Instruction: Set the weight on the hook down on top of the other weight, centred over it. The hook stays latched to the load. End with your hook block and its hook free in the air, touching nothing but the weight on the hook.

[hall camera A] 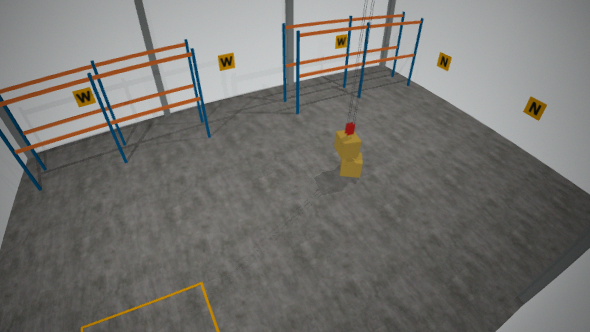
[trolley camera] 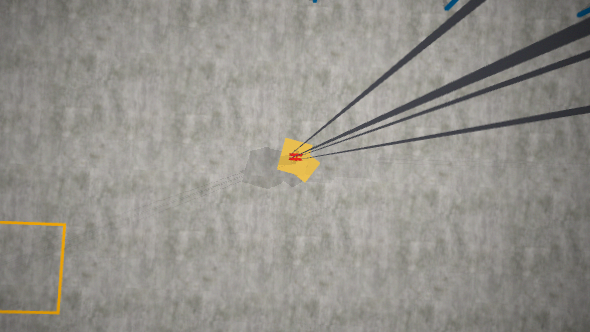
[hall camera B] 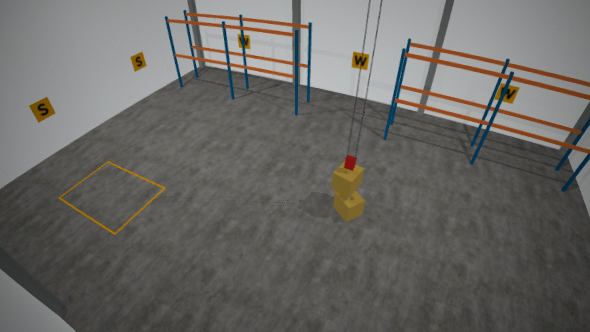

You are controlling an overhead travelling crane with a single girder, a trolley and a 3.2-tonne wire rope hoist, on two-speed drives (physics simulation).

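Observation:
My hook block [hall camera A: 349, 129] [hall camera B: 350, 163] [trolley camera: 295, 157] is red, hangs on slanting ropes and is latched to a yellow block-shaped weight [hall camera A: 348, 148] [hall camera B: 346, 182] [trolley camera: 287, 149]. The other yellow weight [hall camera A: 351, 168] [hall camera B: 348, 208] [trolley camera: 311, 167] stands on the floor below it. The hung weight covers part of the lower one's top. It is off centre, to the upper left in the trolley view and a little left in both hall views. The two are turned differently. In hall camera B part of the lower top and its lug show. Whether they touch is hard to tell.
Blue and orange racks [hall camera A: 106, 120] [hall camera A: 298, 75] [hall camera B: 296, 75] [hall camera B: 491, 120] stand along the W wall. A yellow-orange floor outline [hall camera A: 142, 305] [hall camera B: 137, 175] [trolley camera: 62, 270] lies well away from the weights. A dark shadow lies beside the weights.

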